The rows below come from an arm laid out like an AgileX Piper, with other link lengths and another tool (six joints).
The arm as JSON. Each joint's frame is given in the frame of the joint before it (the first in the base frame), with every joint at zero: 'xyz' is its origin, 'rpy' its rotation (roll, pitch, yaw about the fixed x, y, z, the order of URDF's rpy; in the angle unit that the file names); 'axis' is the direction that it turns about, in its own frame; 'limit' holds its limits. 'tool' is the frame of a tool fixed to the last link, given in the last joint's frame.
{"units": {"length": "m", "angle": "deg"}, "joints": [
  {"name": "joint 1", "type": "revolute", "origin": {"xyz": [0.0, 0.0, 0.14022], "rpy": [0.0, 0.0, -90.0]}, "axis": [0.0, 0.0, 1.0], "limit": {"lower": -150.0, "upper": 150.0}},
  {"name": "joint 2", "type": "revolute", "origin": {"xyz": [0.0, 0.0, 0.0], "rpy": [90.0, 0.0, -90.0]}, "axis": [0.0, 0.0, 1.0], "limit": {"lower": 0.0, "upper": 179.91}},
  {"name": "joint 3", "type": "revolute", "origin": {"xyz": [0.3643, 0.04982, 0.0], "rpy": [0.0, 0.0, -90.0]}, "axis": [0.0, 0.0, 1.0], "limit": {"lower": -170.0, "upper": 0.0}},
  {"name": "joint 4", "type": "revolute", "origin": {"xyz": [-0.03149, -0.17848, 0.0], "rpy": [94.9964, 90.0, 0.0]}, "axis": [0.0, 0.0, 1.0], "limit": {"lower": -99.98, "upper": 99.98}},
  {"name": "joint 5", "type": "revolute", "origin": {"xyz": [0.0, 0.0, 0.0], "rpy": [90.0, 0.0, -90.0]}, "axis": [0.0, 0.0, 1.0], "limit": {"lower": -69.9, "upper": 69.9}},
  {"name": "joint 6", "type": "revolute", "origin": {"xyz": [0.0, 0.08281, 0.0], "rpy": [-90.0, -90.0, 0.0]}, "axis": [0.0, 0.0, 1.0], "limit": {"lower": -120.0, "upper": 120.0}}
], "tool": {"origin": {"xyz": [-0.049, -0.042, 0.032], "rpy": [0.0, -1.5, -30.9]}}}
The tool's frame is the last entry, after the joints.
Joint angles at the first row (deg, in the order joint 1, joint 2, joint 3, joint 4, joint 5, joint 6):
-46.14 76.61 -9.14 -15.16 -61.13 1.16
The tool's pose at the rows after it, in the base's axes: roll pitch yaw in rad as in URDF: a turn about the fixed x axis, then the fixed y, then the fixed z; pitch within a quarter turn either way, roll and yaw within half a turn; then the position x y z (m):
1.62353 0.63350 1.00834 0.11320 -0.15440 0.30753
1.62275 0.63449 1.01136 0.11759 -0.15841 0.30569
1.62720 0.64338 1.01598 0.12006 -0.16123 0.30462
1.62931 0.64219 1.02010 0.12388 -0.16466 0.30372
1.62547 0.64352 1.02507 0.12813 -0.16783 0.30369
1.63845 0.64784 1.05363 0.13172 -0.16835 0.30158
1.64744 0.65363 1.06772 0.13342 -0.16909 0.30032
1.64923 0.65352 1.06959 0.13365 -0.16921 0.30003
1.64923 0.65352 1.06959 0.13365 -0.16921 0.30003
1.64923 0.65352 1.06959 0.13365 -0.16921 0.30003
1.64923 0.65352 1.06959 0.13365 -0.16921 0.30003
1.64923 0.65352 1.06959 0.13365 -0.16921 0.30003
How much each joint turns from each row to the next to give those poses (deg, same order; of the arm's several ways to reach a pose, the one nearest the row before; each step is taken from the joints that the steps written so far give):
0.00 1.78 0.00 0.00 -0.56 0.00
0.00 1.58 0.00 0.00 -1.59 -0.43
0.00 0.97 -0.09 0.00 -0.66 -0.73
0.00 1.02 -0.52 -0.14 -0.40 0.00
0.00 0.89 -0.60 -0.39 -0.50 0.00
0.00 0.77 0.00 -1.25 -0.27 0.00
0.00 0.49 0.00 -0.50 -0.13 -0.30
0.00 0.08 0.00 -0.04 0.01 0.00
0.00 0.00 0.00 0.00 0.00 0.00
0.00 0.00 0.00 0.00 0.00 0.00
0.00 0.00 0.00 0.00 0.00 0.00
0.00 0.00 0.00 0.00 0.00 0.00

